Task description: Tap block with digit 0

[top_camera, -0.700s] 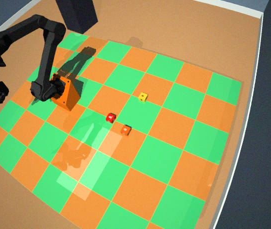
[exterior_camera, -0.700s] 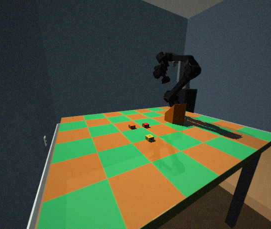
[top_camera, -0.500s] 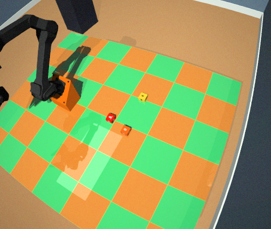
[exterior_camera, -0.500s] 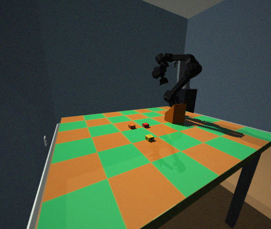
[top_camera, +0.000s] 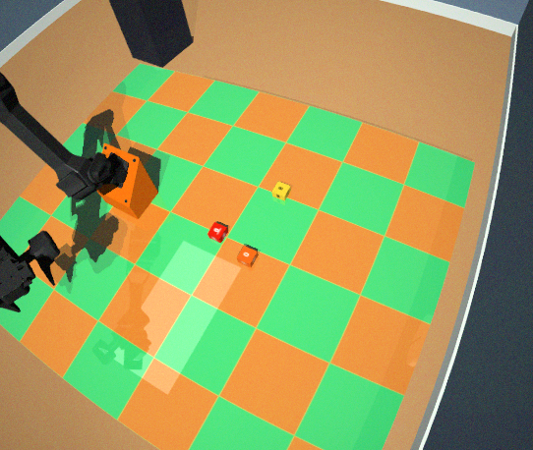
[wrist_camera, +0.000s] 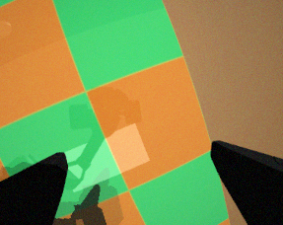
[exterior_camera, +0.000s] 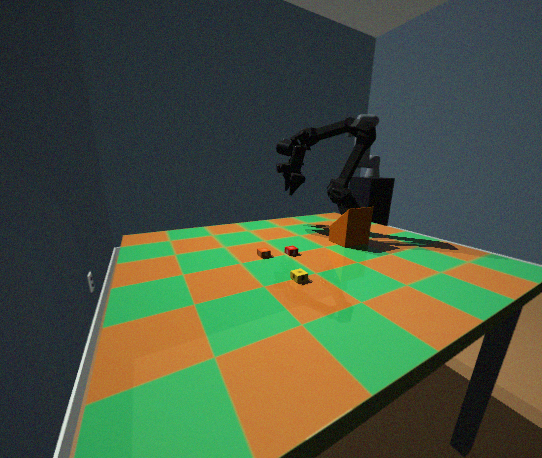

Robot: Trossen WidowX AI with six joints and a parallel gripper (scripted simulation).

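The red block lies 150 mm ahead of my gripper tip, 340 mm to the left of it and 140 mm below it.
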